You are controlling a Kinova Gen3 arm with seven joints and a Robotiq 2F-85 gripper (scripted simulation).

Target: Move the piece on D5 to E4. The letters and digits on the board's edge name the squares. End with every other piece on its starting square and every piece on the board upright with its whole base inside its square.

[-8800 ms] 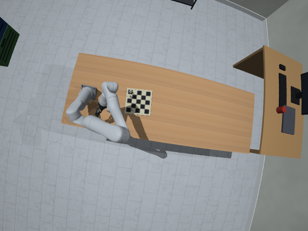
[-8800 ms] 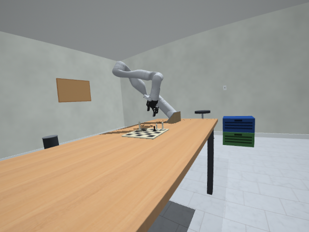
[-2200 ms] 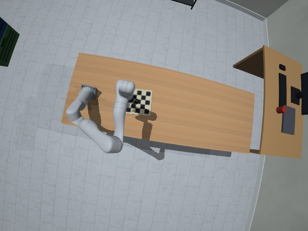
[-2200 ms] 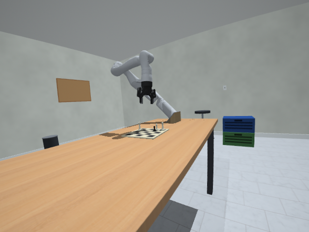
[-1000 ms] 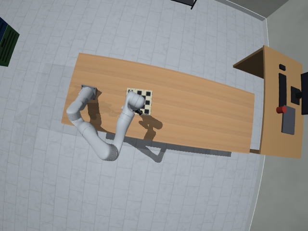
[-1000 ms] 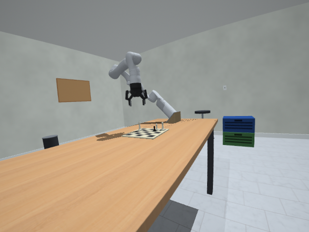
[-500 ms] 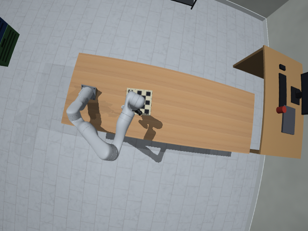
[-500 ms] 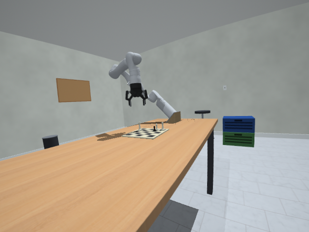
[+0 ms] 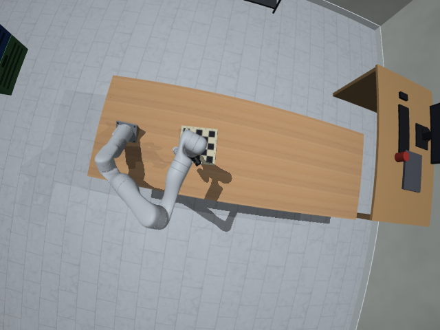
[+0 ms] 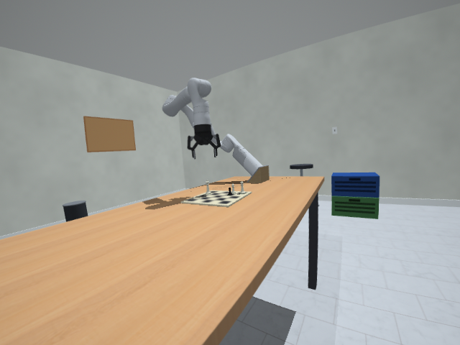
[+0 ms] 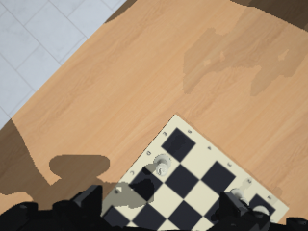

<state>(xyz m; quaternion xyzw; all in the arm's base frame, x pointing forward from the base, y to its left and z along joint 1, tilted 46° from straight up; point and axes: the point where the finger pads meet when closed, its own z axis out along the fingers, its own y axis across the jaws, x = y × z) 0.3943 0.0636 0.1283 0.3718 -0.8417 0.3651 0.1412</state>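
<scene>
The small chessboard is 3 cm ahead of my hand, 8 cm to the left of it and 17 cm below it. Also, from my hand: black piece 2 cm behind, 11 cm to the left, 15 cm below.
</scene>
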